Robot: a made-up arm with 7 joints.
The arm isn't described. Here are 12 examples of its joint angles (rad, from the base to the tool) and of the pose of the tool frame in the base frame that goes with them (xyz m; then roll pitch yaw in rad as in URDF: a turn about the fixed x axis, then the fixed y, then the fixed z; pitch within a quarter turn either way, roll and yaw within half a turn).
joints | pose
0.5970 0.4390 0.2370 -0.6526 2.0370 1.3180 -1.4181 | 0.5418 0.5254 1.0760 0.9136 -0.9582 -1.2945
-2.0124 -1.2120 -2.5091 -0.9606 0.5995 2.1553 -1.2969 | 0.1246 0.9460 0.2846 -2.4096 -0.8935 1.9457
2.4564 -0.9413 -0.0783 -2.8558 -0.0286 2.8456 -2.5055 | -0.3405 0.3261 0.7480 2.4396 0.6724 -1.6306
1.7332 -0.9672 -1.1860 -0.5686 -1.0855 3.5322 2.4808 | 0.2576 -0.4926 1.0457 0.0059 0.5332 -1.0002
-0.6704 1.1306 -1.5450 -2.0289 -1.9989 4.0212 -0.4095 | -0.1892 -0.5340 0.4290 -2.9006 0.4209 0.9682
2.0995 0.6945 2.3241 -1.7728 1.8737 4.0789 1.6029 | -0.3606 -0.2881 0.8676 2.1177 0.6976 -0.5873
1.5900 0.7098 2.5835 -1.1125 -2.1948 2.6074 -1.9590 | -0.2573 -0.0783 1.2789 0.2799 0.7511 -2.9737
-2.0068 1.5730 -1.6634 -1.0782 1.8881 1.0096 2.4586 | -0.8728 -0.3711 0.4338 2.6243 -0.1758 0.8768
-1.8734 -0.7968 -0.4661 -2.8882 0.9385 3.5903 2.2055 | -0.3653 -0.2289 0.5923 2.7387 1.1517 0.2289
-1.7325 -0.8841 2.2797 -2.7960 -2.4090 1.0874 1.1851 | 0.3947 -0.1003 0.0416 0.5315 0.9032 0.9956
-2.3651 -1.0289 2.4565 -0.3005 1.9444 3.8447 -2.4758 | 0.6041 0.3249 0.7520 1.0972 -0.6366 1.7024
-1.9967 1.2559 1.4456 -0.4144 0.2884 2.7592 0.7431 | -0.2404 -0.8564 0.6767 -1.2654 0.6719 -2.5565
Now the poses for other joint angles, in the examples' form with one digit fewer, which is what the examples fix.
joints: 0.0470 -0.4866 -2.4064 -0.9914 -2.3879 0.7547 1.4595
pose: -0.746 -0.350 0.924 -1.128 -1.147 -0.663
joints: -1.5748 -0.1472 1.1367 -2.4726 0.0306 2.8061 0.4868
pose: 0.608 -0.290 0.465 -3.054 -0.405 -0.947
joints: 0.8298 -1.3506 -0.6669 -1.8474 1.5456 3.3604 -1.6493
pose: 0.265 -0.453 0.909 -0.913 -0.512 -2.199
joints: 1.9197 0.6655 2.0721 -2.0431 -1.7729 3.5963 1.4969
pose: -0.351 -0.359 0.798 -1.323 -1.259 2.775
